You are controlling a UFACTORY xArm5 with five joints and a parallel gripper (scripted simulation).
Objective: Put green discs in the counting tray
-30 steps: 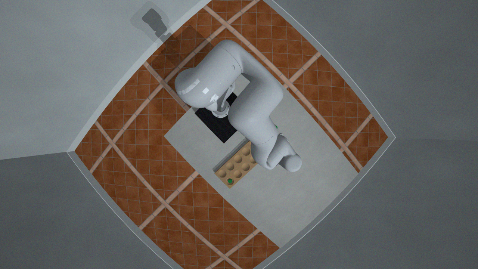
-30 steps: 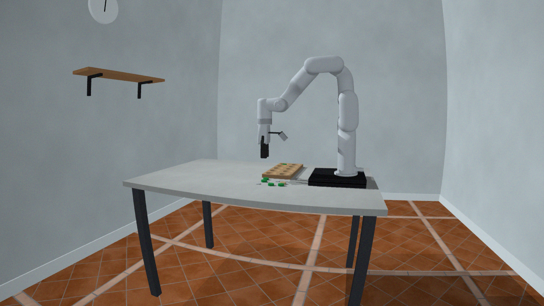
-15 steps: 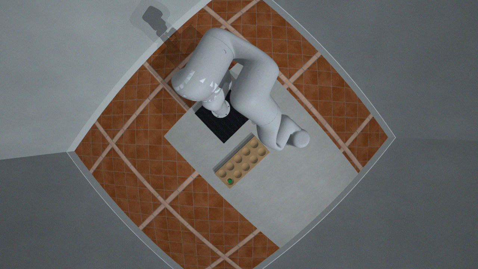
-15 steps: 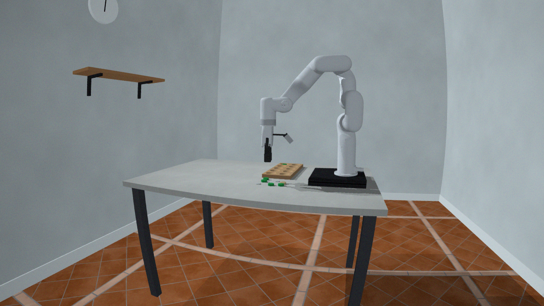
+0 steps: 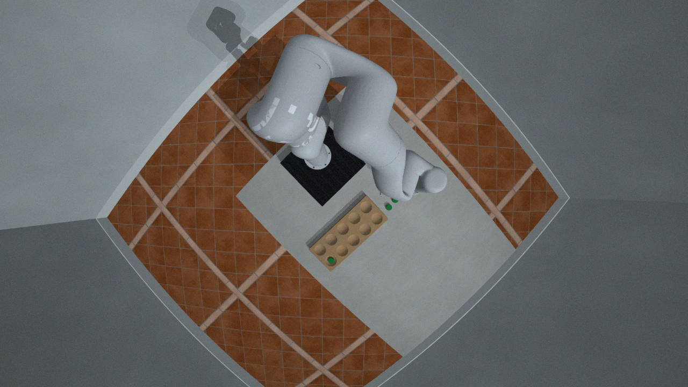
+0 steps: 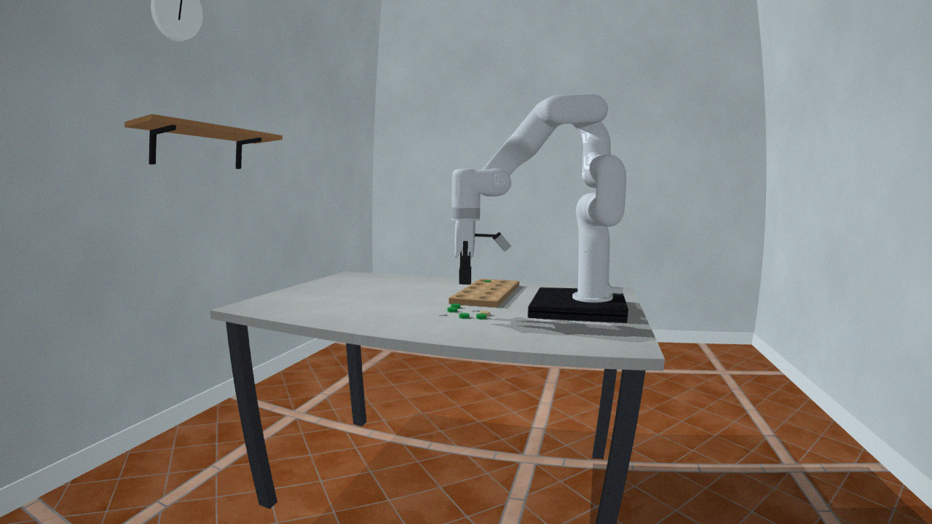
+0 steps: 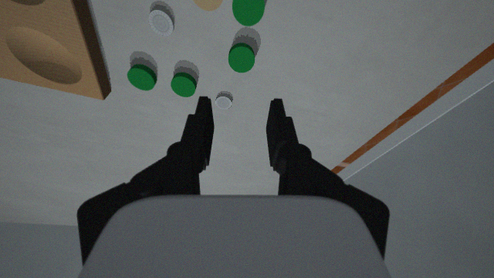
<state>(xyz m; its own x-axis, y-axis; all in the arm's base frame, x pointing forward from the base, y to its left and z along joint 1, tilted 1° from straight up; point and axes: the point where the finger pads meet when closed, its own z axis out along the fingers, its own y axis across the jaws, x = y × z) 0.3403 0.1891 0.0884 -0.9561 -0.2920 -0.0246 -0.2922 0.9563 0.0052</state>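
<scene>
Right now my hand is 110 mm above the tan disc, 40 mm to the left of it and 40 mm past it. From my hand the other things lie so: wooden counting tray (330 mm to the right, 110 mm below, 30 mm ahead).
</scene>
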